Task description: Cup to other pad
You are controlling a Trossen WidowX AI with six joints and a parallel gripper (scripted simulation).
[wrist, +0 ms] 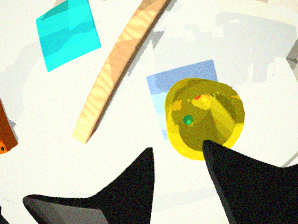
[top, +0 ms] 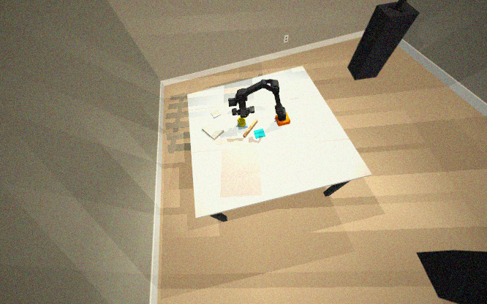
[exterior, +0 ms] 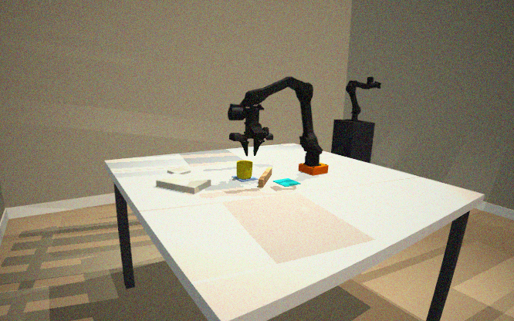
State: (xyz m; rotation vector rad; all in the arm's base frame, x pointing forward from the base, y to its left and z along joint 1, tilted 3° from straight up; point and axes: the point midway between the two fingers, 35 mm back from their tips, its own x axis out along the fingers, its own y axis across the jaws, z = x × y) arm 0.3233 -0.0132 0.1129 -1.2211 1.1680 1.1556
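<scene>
Right now the yellow cup is 3 cm ahead of my gripper tip and 6 cm below it. From my gripper tip the other things lie so: cyan pad: 12 cm behind, 12 cm to the left, 10 cm below; then wooden bar: 4 cm behind, 7 cm to the left, 9 cm below; then blue pad: 3 cm ahead, 1 cm to the left, 10 cm below.
</scene>
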